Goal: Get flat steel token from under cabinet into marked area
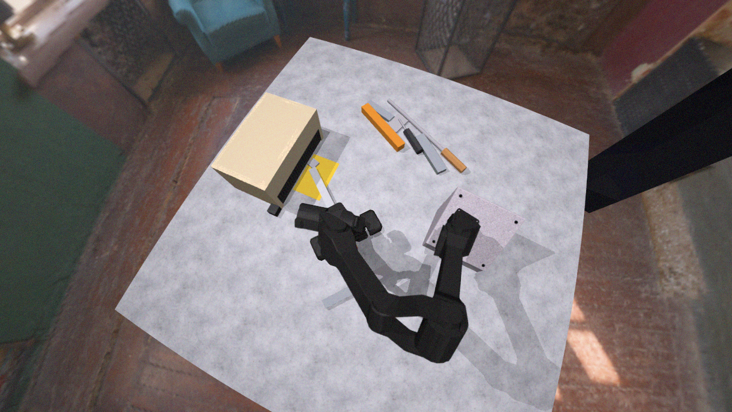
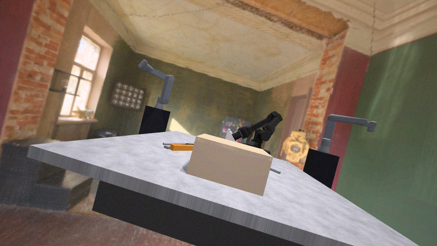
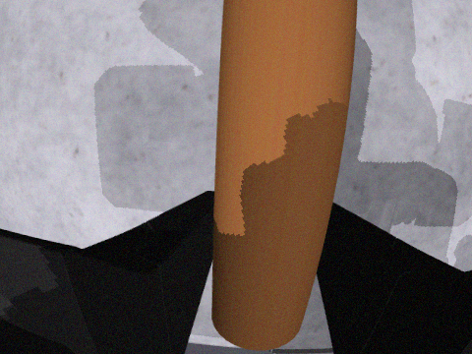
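Now: the grey bar 420 mm to the right of my gripper tip, 70 mm behind it and 20 mm below it. From my gripper tip the other things lie so: flat grey token 260 mm ahead, 170 mm to the right, 30 mm below; orange bar 420 mm to the right, 130 mm ahead, 10 mm below; black-handled tool 450 mm to the right, 40 mm ahead, 20 mm below.
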